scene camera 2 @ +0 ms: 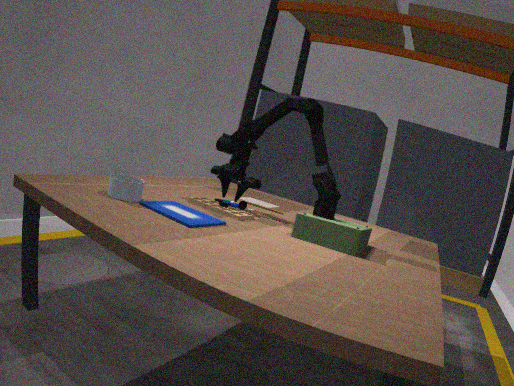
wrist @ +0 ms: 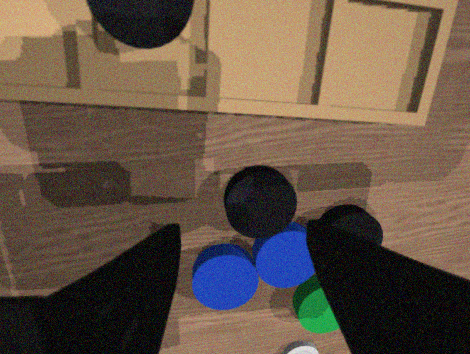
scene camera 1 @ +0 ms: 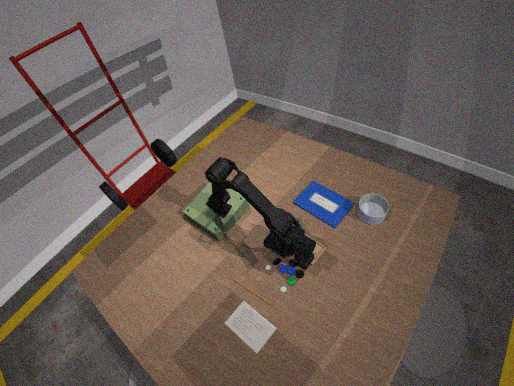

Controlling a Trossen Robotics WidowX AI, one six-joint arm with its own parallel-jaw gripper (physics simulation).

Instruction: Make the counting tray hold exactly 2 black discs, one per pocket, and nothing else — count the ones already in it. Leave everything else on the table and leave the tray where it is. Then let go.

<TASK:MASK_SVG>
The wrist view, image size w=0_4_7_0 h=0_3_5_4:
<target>my gripper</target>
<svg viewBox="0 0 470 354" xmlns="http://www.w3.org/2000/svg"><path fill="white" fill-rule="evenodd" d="M180 225L178 223L167 224L95 271L48 296L0 297L0 354L159 354L178 279L181 254ZM308 220L306 244L320 286L351 354L470 354L470 280L416 261L395 251L390 251L390 249L322 220Z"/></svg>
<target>tan counting tray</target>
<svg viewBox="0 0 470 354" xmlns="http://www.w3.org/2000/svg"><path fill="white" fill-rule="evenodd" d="M0 99L425 126L458 0L194 0L191 17L182 33L169 44L155 49L130 47L113 38L97 22L86 0L0 0Z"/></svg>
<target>green disc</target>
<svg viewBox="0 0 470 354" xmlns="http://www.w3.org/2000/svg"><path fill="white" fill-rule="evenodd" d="M313 275L301 283L295 290L292 299L293 307L300 324L306 330L313 333L329 333L339 329L339 325L317 276Z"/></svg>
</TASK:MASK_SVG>
